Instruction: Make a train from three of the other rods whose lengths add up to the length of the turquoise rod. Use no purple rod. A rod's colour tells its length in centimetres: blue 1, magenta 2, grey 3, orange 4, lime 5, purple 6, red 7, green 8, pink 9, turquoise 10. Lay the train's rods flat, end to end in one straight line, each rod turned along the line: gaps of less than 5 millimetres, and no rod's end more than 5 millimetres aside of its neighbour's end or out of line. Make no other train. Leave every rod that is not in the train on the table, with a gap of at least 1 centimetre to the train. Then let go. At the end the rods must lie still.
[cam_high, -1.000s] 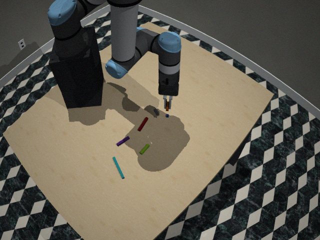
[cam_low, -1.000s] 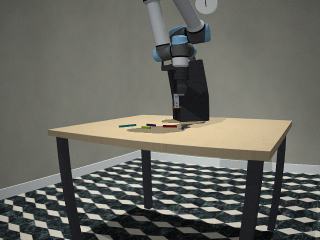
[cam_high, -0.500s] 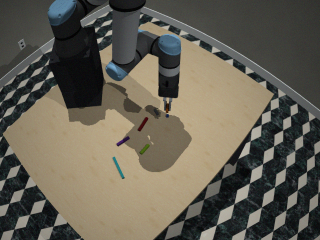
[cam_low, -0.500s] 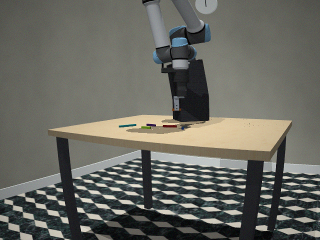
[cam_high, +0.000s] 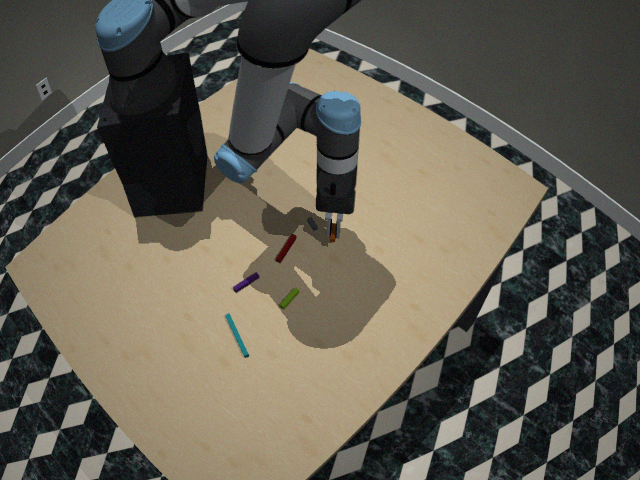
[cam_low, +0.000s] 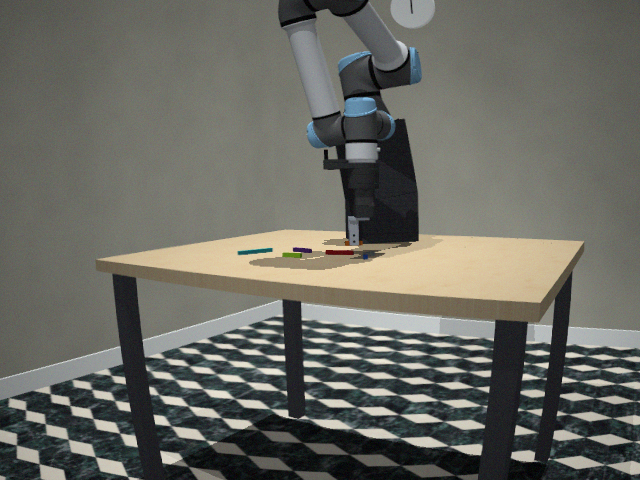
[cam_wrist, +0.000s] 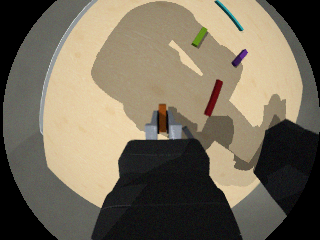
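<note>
Now: hand 5 cm above the blue rod, 2 cm to the right of it and 2 cm past it. From my hand the other things lie so: red rod 8 cm to the right, 5 cm below, 5 cm behind; orange rod 1 cm below; grey rod 6 cm behind, 5 cm below.
</note>
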